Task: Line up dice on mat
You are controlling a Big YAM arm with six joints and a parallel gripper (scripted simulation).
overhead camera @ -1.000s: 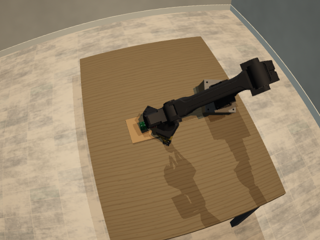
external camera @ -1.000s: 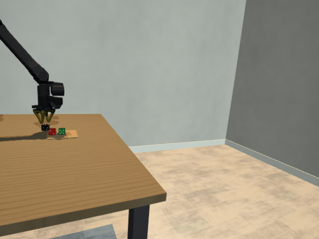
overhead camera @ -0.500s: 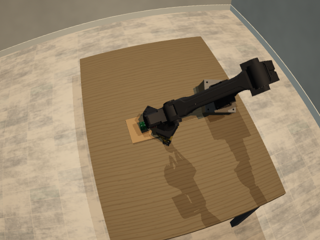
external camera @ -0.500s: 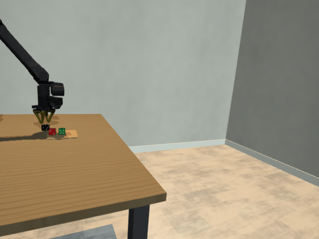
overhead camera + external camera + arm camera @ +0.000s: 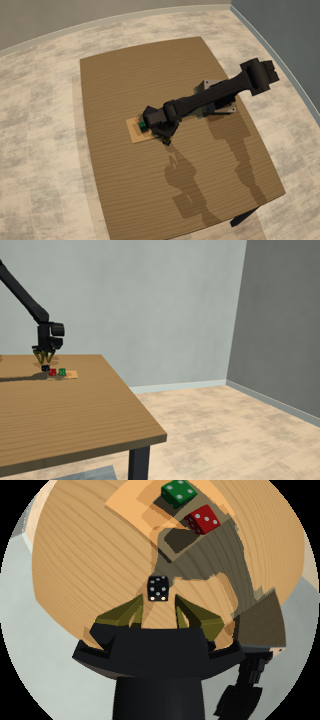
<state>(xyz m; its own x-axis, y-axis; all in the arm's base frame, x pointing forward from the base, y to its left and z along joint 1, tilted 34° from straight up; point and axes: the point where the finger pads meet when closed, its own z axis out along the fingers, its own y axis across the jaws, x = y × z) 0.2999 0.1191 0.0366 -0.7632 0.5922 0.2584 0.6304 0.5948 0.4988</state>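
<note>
The black die is 30 mm below my hand. The rest, counted from my hand: tan mat 100 mm to the right, 90 mm ahead, 40 mm below; green die 100 mm to the right, 90 mm ahead, 30 mm below; red die 110 mm to the right, 50 mm ahead, 30 mm below.
</note>
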